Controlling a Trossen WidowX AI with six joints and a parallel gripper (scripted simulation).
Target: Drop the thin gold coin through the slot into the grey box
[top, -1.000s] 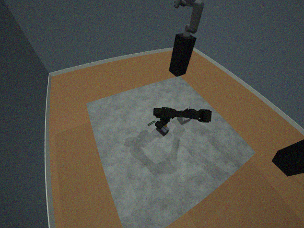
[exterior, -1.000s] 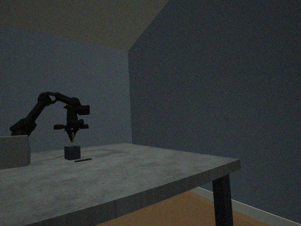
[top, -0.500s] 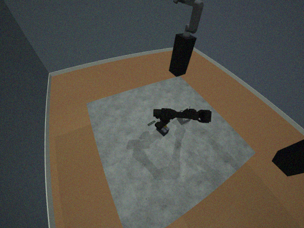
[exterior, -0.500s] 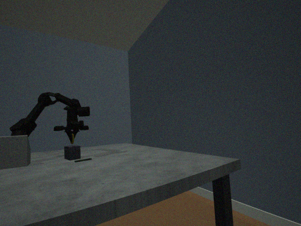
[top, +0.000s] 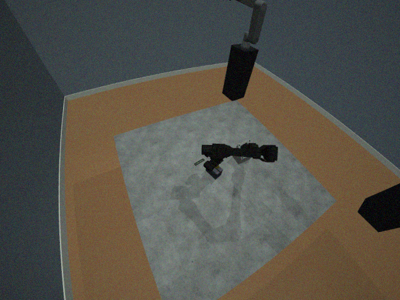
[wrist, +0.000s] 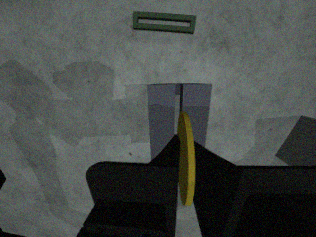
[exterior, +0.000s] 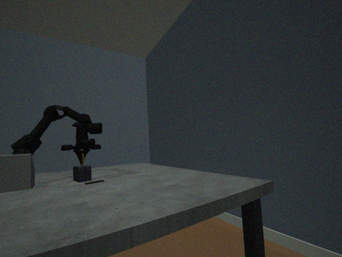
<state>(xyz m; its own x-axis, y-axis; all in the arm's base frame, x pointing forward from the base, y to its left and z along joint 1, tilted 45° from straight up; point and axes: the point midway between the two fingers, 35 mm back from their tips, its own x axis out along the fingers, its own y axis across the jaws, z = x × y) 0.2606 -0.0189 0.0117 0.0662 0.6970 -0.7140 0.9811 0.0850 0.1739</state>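
The gold coin is 10 mm above my gripper tip.
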